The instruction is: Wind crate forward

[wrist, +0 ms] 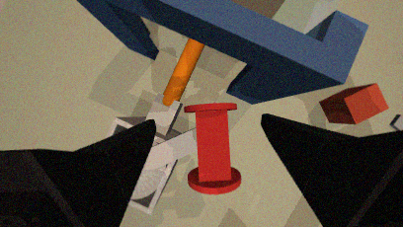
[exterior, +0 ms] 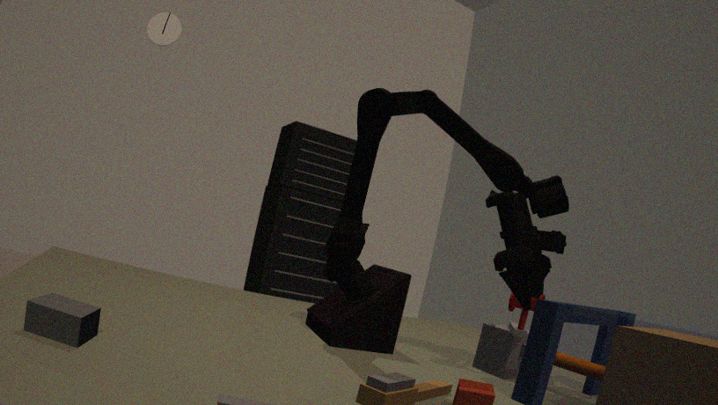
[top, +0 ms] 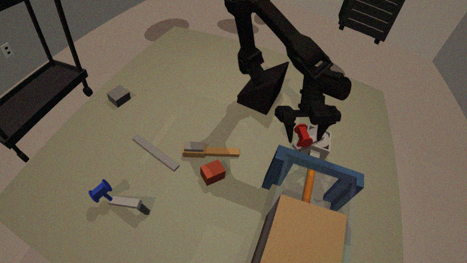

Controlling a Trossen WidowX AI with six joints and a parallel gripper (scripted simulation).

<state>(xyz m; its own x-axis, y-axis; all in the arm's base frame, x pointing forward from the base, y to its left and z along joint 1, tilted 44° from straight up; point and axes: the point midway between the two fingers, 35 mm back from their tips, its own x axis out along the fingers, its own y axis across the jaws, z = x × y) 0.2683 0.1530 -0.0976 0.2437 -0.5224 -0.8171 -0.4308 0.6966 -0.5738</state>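
Right now the red knob is 1 cm to the right of my gripper tip, 1 cm below it and 1 cm behind it. From my gripper tip the other things lie so: grey winch: 11 cm below, 10 cm behind, 5 cm to the left; then red-knobbed winch handle: 4 cm below, 4 cm behind, 2 cm to the left; then wooden brush: 27 cm to the right, 12 cm below, 5 cm ahead.
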